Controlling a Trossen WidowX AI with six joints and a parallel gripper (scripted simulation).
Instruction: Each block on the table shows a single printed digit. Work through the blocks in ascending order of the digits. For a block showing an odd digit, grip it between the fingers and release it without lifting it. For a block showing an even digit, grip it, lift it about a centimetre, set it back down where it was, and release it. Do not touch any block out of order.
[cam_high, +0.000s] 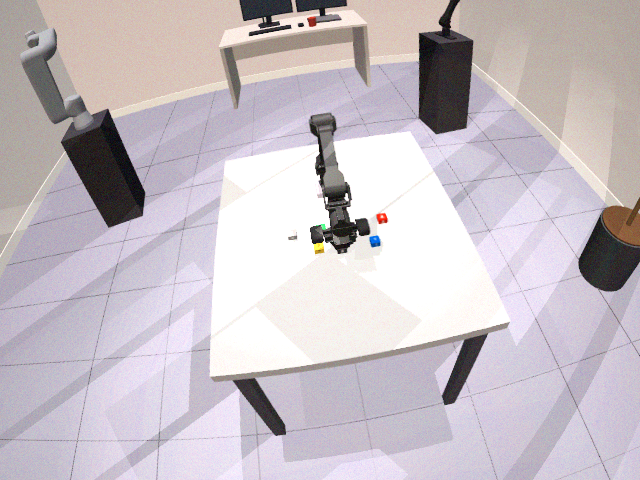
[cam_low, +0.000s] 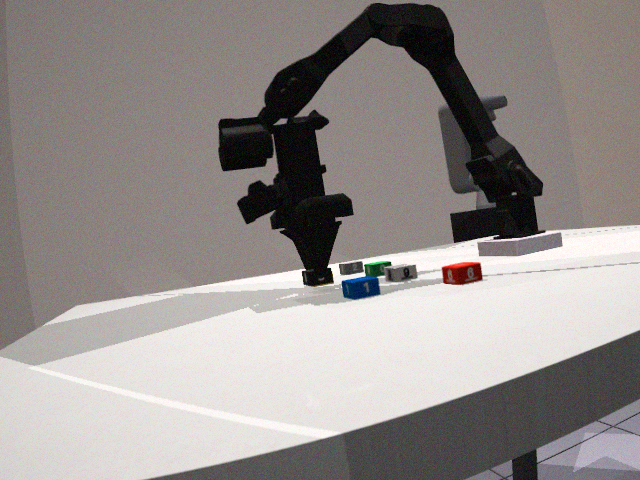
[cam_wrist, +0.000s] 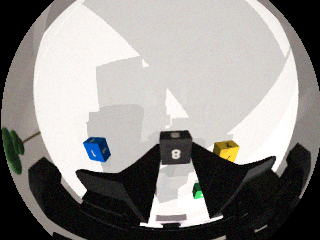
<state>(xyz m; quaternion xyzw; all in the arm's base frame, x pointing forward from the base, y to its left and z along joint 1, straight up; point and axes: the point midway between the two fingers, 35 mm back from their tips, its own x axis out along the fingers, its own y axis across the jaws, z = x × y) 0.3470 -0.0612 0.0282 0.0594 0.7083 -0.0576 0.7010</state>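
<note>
My gripper tip is 9 cm past the white-grey block, 6 cm to the right of it and 1 cm above it. Also, from my gripper tip: black block: right at my gripper tip; yellow block: 7 cm to the right, 4 cm behind, 1 cm below; blue block: 12 cm to the left, 1 cm below.
</note>
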